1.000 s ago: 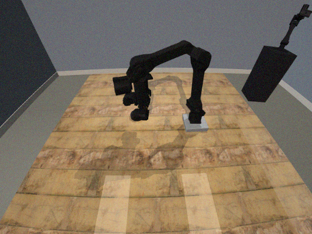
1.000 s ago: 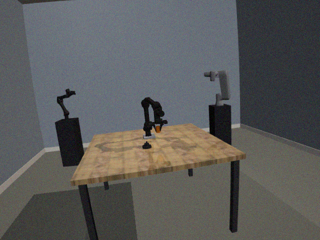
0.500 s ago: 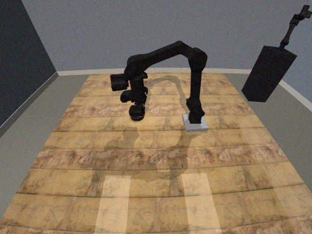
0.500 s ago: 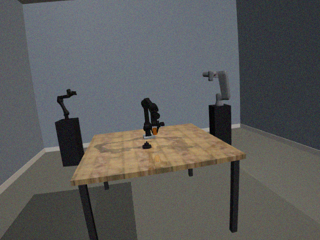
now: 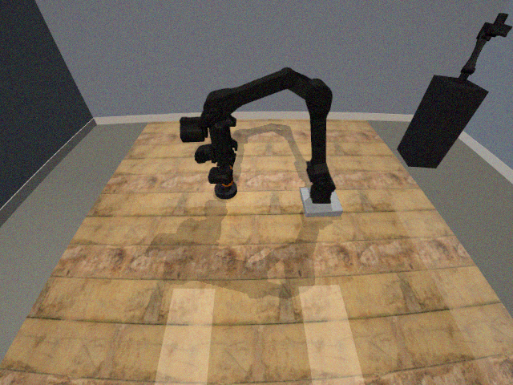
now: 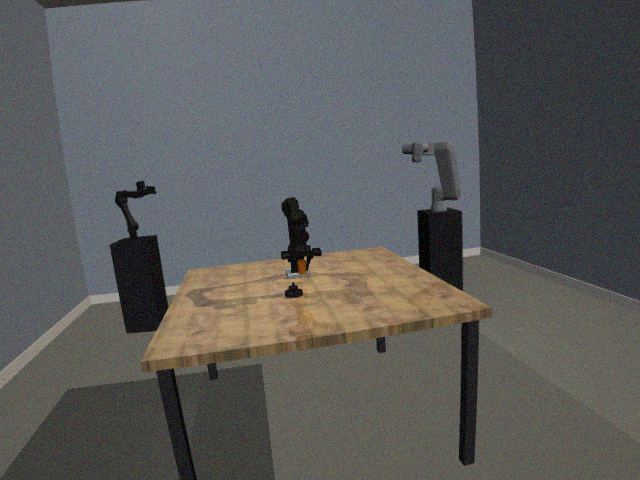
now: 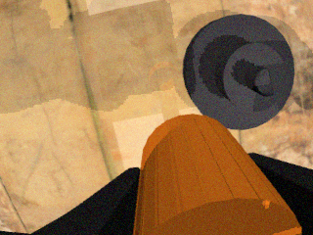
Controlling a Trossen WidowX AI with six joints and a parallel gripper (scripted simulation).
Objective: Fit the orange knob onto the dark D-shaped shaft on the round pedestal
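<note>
Right now the pedestal is 70 mm below my gripper tip, 50 mm to the right of it and 20 mm ahead of it. From my gripper tip the other things lie so: orange knob: 20 mm above.
</note>
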